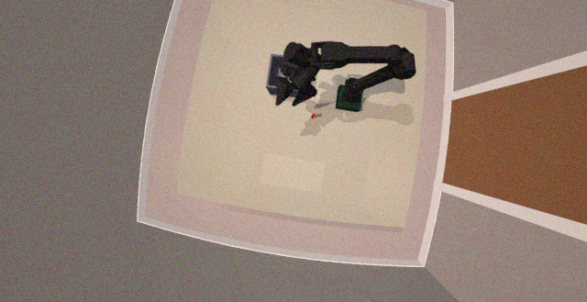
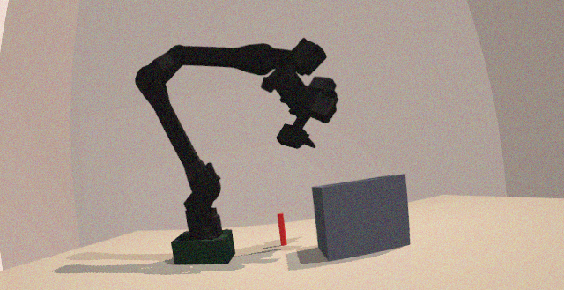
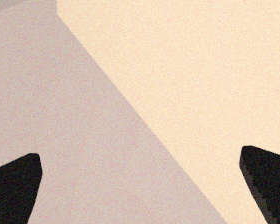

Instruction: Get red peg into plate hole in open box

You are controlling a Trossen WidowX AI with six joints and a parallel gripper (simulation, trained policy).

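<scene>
The red peg lies 220 mm below my gripper tip, 120 mm behind it and 30 mm to the right of it. Round my gripper tip: pale plate: 220 mm below, 170 mm to the right, 60 mm ahead.
</scene>
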